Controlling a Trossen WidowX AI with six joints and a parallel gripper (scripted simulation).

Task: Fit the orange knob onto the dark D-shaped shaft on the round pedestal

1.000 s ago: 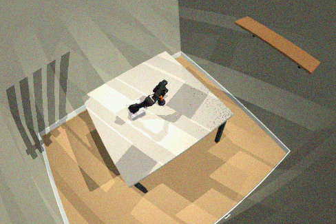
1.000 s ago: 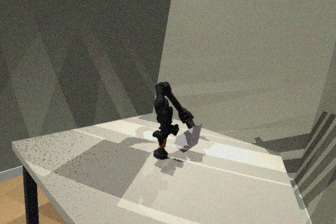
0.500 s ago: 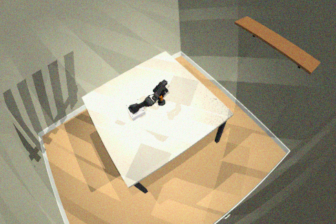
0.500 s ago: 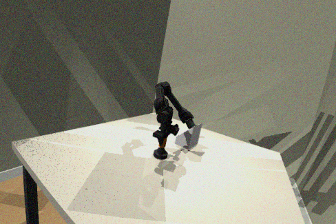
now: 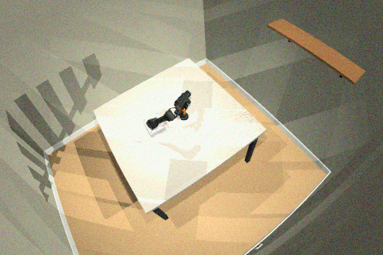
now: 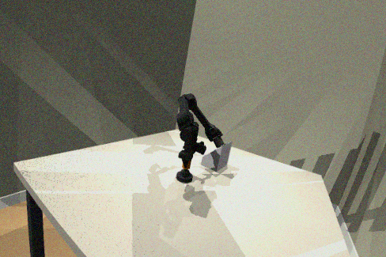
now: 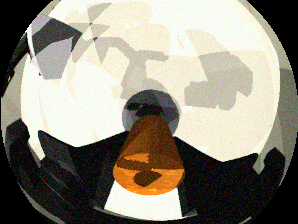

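Right now my gripper tip is 20 mm below the orange knob. From my gripper tip the other things lie so: dark round pedestal (40 mm below).
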